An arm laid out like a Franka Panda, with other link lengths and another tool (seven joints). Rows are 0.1 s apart.
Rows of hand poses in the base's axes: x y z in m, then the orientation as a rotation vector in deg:
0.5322 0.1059 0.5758 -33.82 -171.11 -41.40
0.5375 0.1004 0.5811 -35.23 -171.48 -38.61
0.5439 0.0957 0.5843 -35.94 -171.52 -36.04
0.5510 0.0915 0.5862 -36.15 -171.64 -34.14
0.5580 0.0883 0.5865 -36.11 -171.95 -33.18
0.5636 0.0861 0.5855 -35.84 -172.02 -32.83
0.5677 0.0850 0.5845 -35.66 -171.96 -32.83
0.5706 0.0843 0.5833 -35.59 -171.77 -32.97
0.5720 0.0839 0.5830 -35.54 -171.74 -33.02
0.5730 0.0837 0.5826 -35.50 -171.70 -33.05
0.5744 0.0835 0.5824 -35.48 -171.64 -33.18
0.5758 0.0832 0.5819 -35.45 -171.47 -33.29
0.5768 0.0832 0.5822 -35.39 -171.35 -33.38
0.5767 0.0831 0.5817 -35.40 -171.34 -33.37
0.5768 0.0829 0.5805 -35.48 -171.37 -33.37
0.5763 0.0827 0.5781 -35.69 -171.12 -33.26
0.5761 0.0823 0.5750 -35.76 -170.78 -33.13
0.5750 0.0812 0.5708 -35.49 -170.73 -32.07
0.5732 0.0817 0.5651 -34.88 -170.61 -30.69
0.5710 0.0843 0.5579 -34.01 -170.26 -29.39
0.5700 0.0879 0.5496 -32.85 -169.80 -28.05
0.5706 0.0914 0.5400 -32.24 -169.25 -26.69
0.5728 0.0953 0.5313 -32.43 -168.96 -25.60
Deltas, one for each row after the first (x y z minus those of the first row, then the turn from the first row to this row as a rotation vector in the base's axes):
0.0053 -0.0055 0.0053 -1.76 0.54 -0.80
0.0117 -0.0102 0.0085 -3.28 1.30 -1.14
0.0188 -0.0144 0.0104 -4.43 1.76 -1.20
0.0258 -0.0176 0.0107 -5.08 1.77 -1.16
0.0314 -0.0198 0.0097 -5.29 1.82 -0.97
0.0355 -0.0209 0.0087 -5.27 1.88 -0.85
0.0384 -0.0216 0.0075 -5.13 2.02 -0.79
0.0398 -0.0220 0.0072 -5.09 2.03 -0.76
0.0408 -0.0222 0.0068 -5.06 2.06 -0.73
0.0422 -0.0224 0.0066 -4.96 2.08 -0.72
0.0436 -0.0227 0.0061 -4.84 2.21 -0.69
0.0446 -0.0227 0.0064 -4.75 2.29 -0.64
0.0445 -0.0228 0.0059 -4.76 2.31 -0.64
0.0446 -0.0230 0.0047 -4.77 2.27 -0.70
0.0441 -0.0232 0.0023 -4.76 2.53 -0.81
0.0439 -0.0236 -0.0008 -4.74 2.88 -0.82
0.0428 -0.0247 -0.0050 -5.34 3.25 -0.59
0.0410 -0.0242 -0.0107 -6.10 3.79 -0.11
0.0388 -0.0216 -0.0179 -6.74 4.52 0.56
0.0378 -0.0180 -0.0262 -7.37 5.37 1.43
0.0384 -0.0145 -0.0358 -8.02 6.27 1.95
0.0406 -0.0106 -0.0445 -8.60 6.83 1.90

